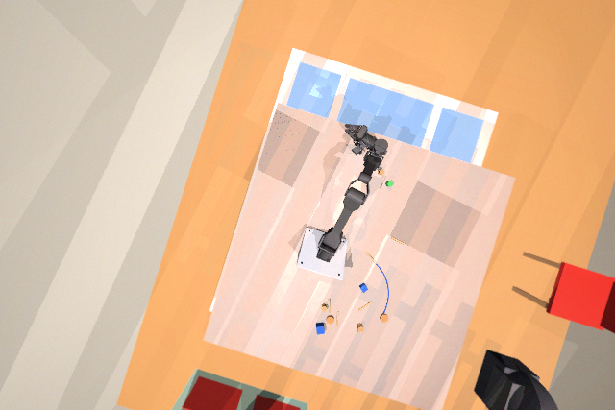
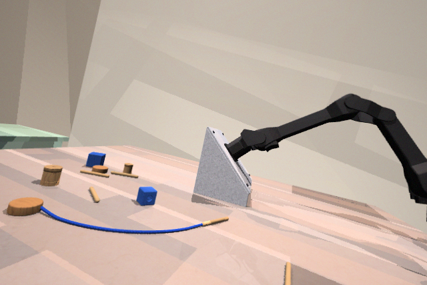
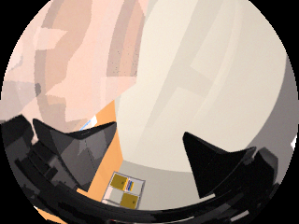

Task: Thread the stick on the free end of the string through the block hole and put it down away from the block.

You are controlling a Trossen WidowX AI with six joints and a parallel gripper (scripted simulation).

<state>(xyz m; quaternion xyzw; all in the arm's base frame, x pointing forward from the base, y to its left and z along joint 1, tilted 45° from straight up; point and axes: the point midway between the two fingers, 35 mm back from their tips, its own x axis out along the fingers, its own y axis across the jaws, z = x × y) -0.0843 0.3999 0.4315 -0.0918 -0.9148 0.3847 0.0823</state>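
The green object lies 320 mm ahead of my gripper tip, 170 mm to the right of it and 120 mm below it.
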